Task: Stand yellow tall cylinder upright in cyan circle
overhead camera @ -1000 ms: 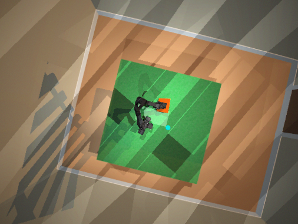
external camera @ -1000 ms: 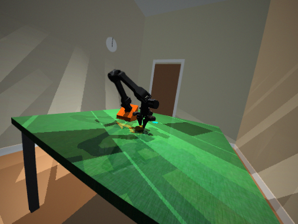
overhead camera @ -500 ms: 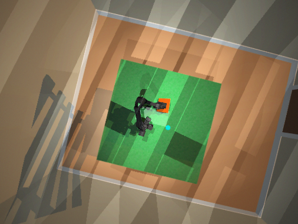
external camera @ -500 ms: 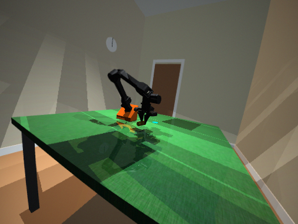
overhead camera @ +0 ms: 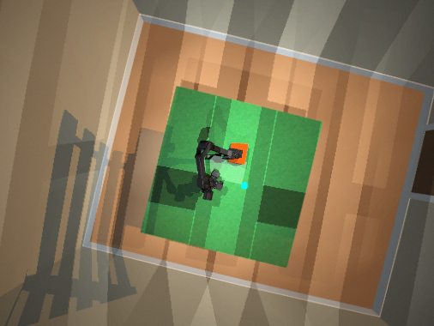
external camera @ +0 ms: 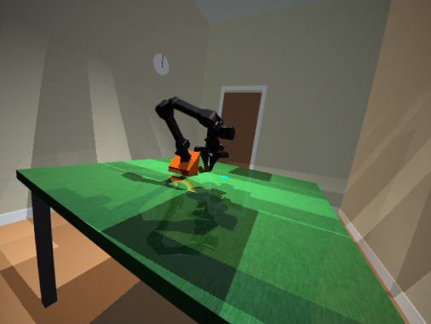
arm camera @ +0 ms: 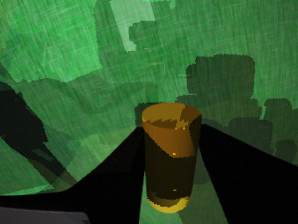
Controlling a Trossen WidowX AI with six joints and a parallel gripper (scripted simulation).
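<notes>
Right now my gripper tip is 10 mm short of the cyan circle, 280 mm to the right of it and 100 mm above it. The rest, counted from my gripper tip: yellow tall cylinder (10 mm behind, 20 mm to the right).
</notes>
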